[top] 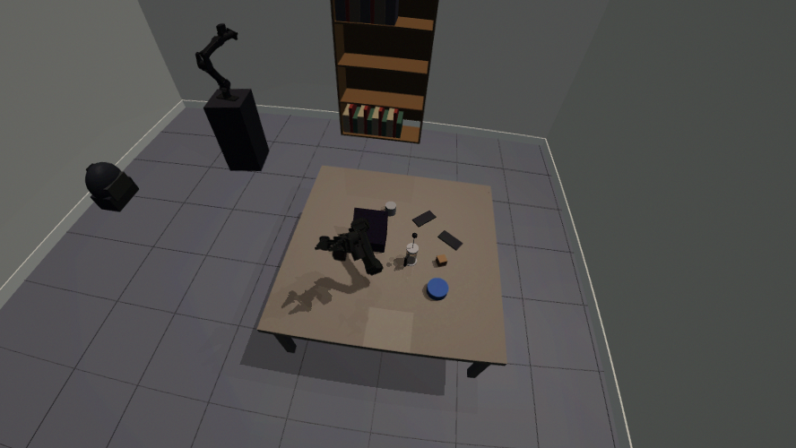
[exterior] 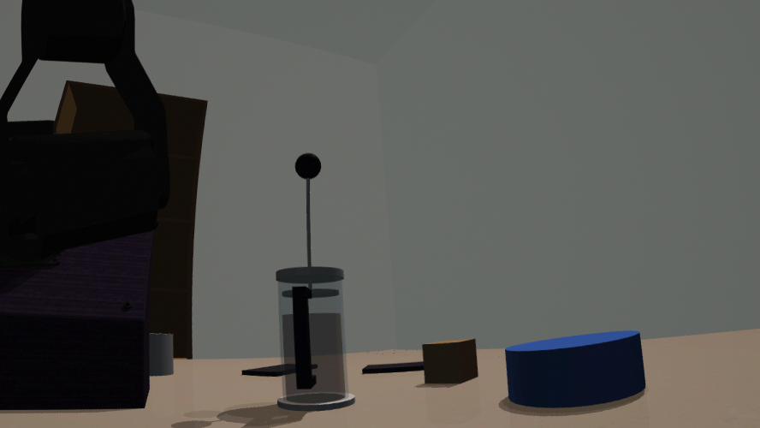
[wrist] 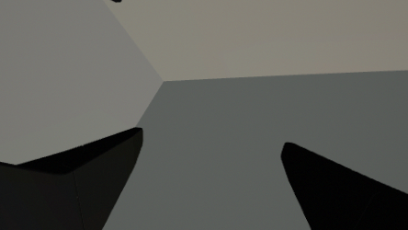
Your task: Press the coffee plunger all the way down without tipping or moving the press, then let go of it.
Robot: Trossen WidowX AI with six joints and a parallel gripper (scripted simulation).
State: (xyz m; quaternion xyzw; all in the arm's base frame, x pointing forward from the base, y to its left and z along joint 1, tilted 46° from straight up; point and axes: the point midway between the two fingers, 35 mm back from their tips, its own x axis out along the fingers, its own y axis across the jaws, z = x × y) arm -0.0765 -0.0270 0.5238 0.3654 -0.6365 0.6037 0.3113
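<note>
The glass french press is 420 mm ahead of my gripper tip, 260 mm to the left of it and 380 mm below it. Round my gripper tip: orange cube 610 mm ahead, 260 mm to the left, 480 mm below.
</note>
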